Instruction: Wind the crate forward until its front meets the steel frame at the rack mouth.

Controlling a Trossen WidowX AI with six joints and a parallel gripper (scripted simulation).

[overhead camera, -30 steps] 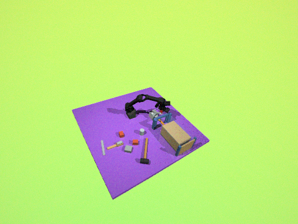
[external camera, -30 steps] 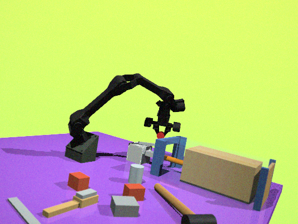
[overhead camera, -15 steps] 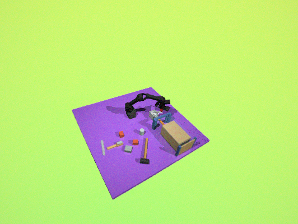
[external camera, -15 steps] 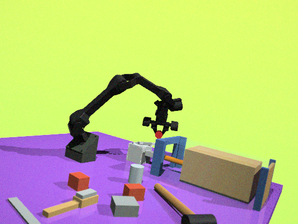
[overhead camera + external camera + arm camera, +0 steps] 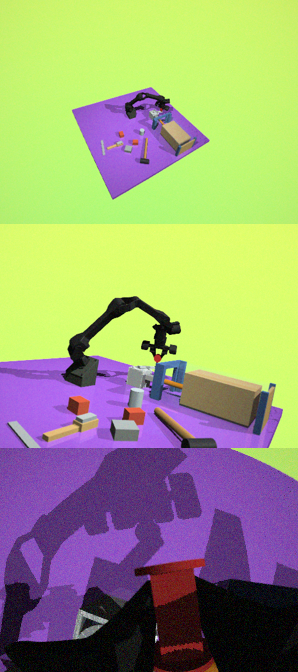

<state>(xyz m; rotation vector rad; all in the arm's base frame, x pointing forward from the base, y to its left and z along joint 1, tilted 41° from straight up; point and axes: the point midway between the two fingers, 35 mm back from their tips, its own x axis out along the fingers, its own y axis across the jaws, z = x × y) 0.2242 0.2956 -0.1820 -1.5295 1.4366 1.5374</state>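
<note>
The winch handle lies 1 cm behind my gripper tip, 5 cm to the right of it and 3 cm below it. The rest, counted from my gripper tip: red knob (1 cm ahead, 1 cm to the right); then grey winch (5 cm behind, 11 cm to the right, 10 cm below); then grey block (26 cm ahead, 65 cm to the right, 12 cm below).
</note>
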